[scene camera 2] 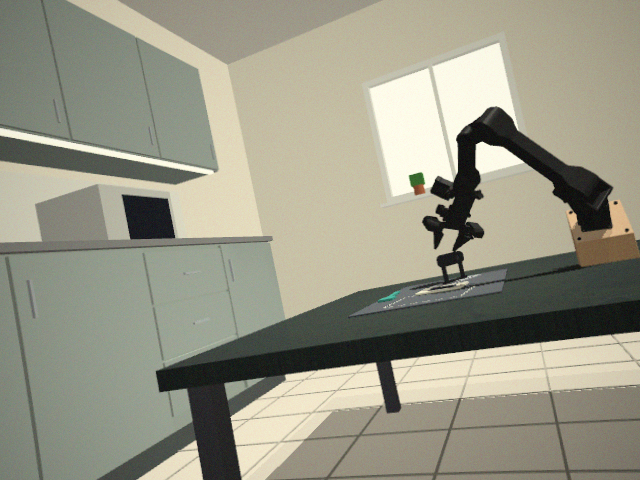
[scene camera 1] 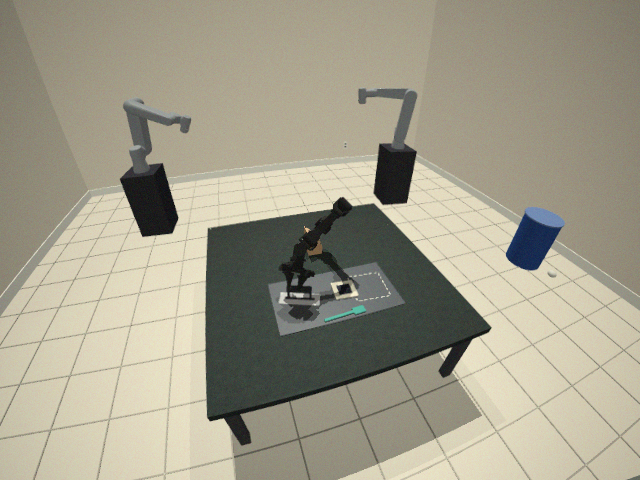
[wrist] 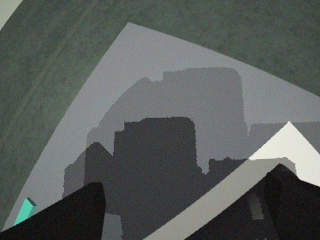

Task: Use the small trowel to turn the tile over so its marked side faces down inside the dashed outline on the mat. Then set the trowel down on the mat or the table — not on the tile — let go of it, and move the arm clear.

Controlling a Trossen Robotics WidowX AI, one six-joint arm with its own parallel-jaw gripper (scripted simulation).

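On a grey mat, what I see at [wrist: 161, 121] is the same spot as [scene camera 1: 292, 315].
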